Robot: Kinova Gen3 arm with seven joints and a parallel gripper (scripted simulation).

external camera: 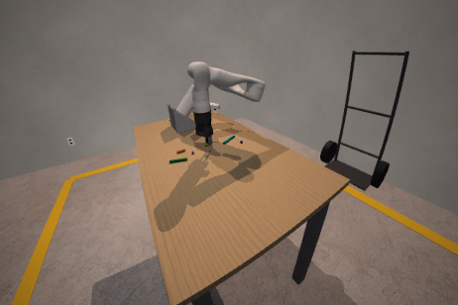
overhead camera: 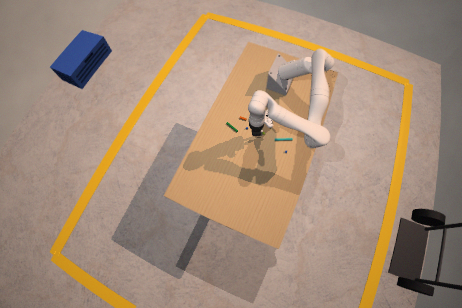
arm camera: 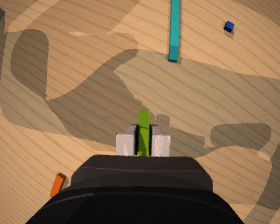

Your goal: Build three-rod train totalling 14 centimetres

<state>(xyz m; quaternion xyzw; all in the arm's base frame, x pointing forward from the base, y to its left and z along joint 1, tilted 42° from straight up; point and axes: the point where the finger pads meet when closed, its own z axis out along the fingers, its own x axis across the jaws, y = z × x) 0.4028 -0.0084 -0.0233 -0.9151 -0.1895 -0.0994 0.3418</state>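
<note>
My gripper is now 130 mm to the right of the turquoise rod, 40 mm above it and 20 mm past it. Also, from my hand: green rod 160 mm to the right, 40 mm below; then orange rod 120 mm to the right, 70 mm behind, 40 mm below; then lime rod 10 mm below.
</note>
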